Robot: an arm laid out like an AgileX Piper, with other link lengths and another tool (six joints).
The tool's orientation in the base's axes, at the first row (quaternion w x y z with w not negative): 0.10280 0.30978 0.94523 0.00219
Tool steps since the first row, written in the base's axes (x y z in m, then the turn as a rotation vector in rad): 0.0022 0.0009 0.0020 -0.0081 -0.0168 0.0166; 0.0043 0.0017 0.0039 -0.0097 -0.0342 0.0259; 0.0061 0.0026 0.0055 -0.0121 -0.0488 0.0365; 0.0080 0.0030 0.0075 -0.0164 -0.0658 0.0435; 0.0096 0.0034 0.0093 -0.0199 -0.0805 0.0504; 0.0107 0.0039 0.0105 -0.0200 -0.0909 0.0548; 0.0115 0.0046 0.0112 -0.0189 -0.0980 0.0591; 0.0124 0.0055 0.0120 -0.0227 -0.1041 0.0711
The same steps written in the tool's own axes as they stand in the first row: -0.0016 0.0022 -0.0016 -0.0067 -0.0172 -0.0168; -0.0031 0.0042 -0.0031 -0.0174 -0.0316 -0.0252; -0.0043 0.0060 -0.0043 -0.0261 -0.0440 -0.0352; -0.0060 0.0076 -0.0060 -0.0341 -0.0598 -0.0419; -0.0074 0.0090 -0.0074 -0.0412 -0.0733 -0.0484; -0.0082 0.0101 -0.0084 -0.0481 -0.0814 -0.0521; -0.0085 0.0112 -0.0090 -0.0540 -0.0862 -0.0557; -0.0089 0.0125 -0.0096 -0.0569 -0.0926 -0.0678
